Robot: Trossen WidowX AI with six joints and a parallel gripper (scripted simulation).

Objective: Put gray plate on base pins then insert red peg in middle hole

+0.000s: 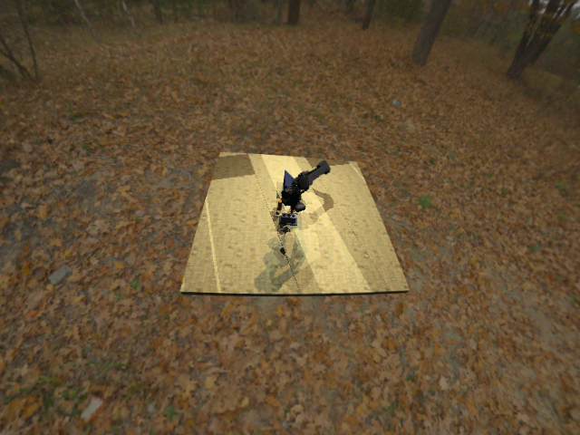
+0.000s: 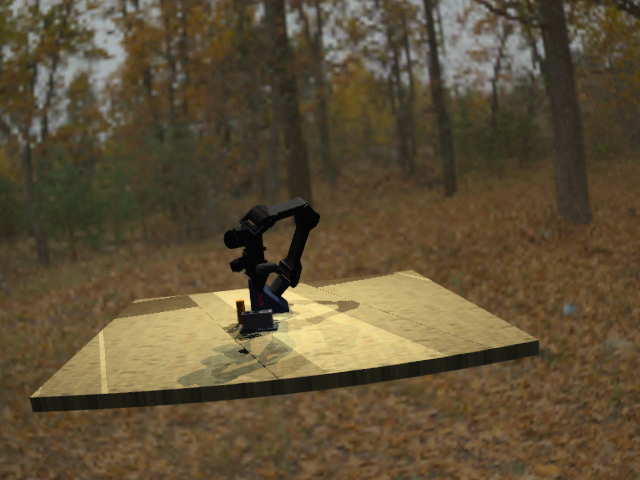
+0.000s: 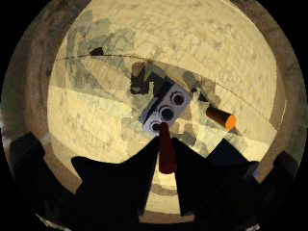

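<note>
The gray plate is 20 mm to the right of my gripper tip and 70 mm below it. Also, from my gripper tip: red peg (right at my gripper tip); then orange cylinder (110 mm behind, 60 mm to the right, 80 mm below).
</note>
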